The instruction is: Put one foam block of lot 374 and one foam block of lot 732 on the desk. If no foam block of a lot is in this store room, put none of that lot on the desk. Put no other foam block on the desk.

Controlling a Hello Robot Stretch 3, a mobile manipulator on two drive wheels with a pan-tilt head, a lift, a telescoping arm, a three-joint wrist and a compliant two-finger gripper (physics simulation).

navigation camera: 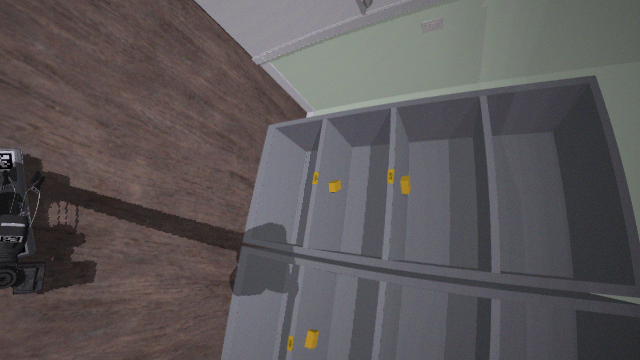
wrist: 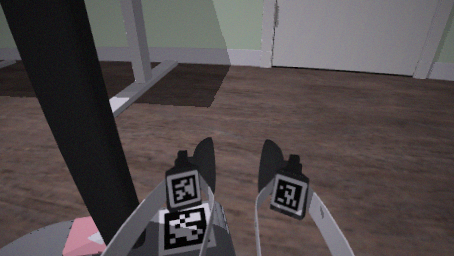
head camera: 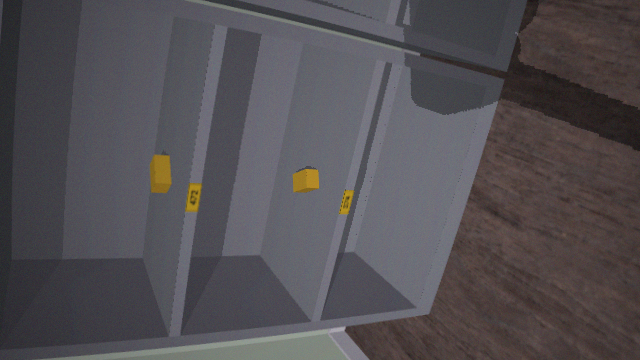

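From the wrist view I can see my gripper [wrist: 238,157], and there's a white door [wrist: 398,45] in there too.
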